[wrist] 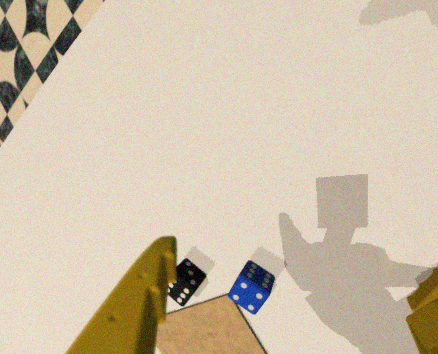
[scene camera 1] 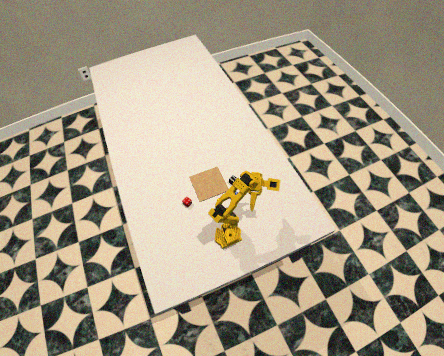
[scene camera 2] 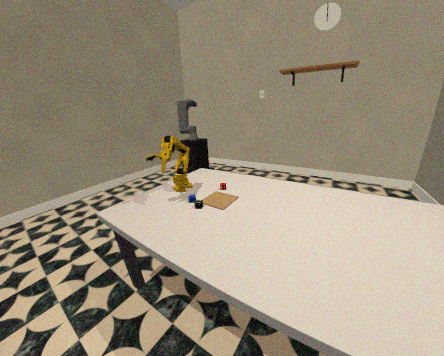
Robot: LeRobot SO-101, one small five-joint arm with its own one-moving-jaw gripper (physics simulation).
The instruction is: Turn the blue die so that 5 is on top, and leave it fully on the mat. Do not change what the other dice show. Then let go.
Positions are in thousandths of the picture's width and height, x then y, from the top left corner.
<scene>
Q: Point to a tan mat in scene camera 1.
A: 467,518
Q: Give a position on a black die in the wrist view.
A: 433,784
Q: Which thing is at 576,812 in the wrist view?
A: A blue die.
</scene>
